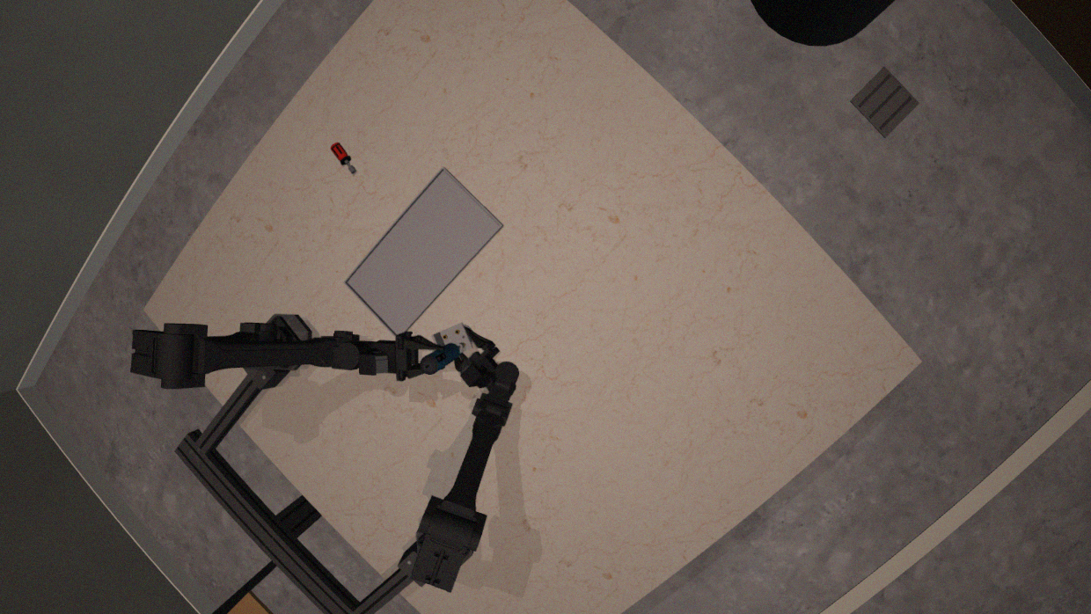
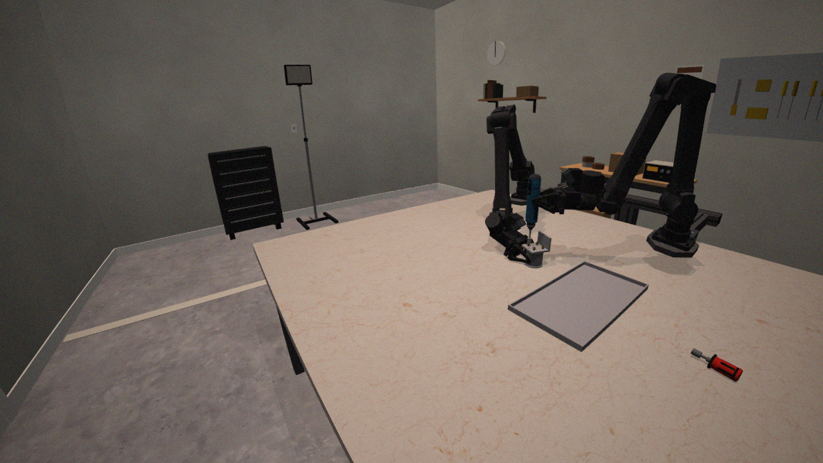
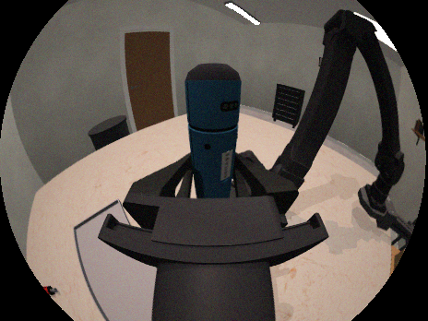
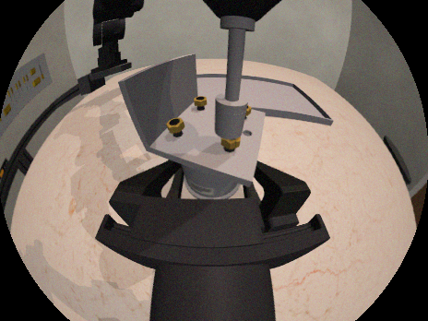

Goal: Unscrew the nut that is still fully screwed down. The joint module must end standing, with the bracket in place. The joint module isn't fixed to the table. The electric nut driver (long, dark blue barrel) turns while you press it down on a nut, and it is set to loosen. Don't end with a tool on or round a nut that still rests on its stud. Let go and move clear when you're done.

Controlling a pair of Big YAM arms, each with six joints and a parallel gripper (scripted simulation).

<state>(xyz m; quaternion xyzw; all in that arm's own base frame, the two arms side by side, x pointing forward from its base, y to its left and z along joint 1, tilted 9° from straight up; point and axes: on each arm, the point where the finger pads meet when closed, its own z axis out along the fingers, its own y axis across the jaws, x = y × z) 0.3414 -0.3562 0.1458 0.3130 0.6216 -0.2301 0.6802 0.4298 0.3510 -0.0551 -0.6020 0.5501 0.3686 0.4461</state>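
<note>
My right hand is 10 mm below the joint module. Round my right hand: flat grey tray: 240 mm to the left, 50 mm ahead, 20 mm below; then red-handled screwdriver: 580 mm to the left, 50 mm ahead, 10 mm below; then grey bracket: 50 mm above.
</note>
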